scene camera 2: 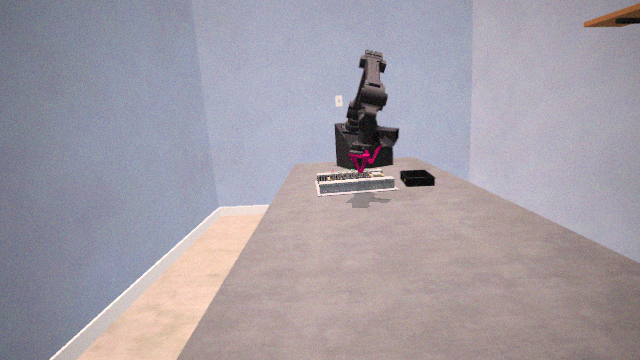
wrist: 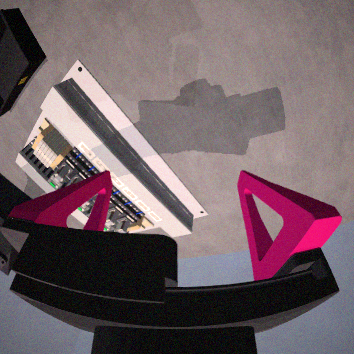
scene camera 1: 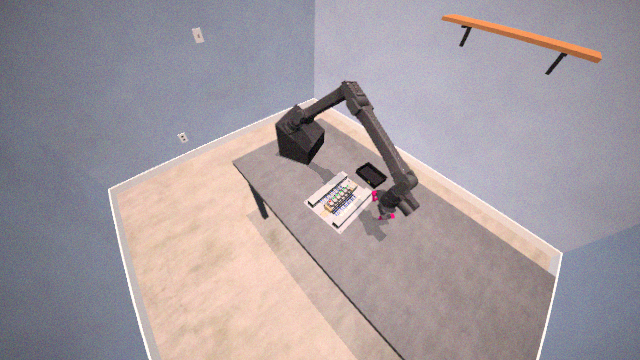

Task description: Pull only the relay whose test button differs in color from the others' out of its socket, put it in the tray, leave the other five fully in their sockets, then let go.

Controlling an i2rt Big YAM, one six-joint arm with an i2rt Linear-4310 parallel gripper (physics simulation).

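Frame: origin at the arm's base, x right, y ahead, z up, level; metres.
Where they show: gripper, fingertip midpoint: [scene camera 2: 365,168] [wrist: 174,177] [scene camera 1: 376,210]; arm's base, origin of the base link: [scene camera 2: 351,130] [scene camera 1: 292,126].
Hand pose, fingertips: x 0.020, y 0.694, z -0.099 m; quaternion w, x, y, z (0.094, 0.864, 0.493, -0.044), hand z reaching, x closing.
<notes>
Each offset is from my fingertips to the top centre of the thing.
A row of relays [scene camera 1: 342,196] [wrist: 64,176] stands in sockets on a white panel [scene camera 1: 327,218] [wrist: 100,98]. Several test buttons look green. A relay with a red button @(dx +0.114, dy -0.198, dz -0.042 m) [scene camera 1: 330,202] [scene camera 2: 333,172] stands toward the row's left end in both scene views; its button does not show in the wrist view. The black tray @(dx -0.245, dy -0.197, dz -0.076 m) [scene camera 1: 364,180] [scene camera 2: 420,183] [wrist: 30,60] lies beside the panel. My gripper [scene camera 1: 381,206] [scene camera 2: 365,167] [wrist: 174,177] is open and empty, above the table beside the panel's outer edge. Its left finger hides part of the relay row in the wrist view.
Two raised wiring ducts @(dx +0.023, dy -0.114, dz -0.068 m) [scene camera 1: 352,210] [scene camera 2: 357,185] [wrist: 120,142] flank the relay row. Label plates and terminals lie along the row. The arm base [scene camera 1: 300,140] [scene camera 2: 342,147] stands at the table's far end. An orange shelf [scene camera 1: 520,36] is high on the wall.
</notes>
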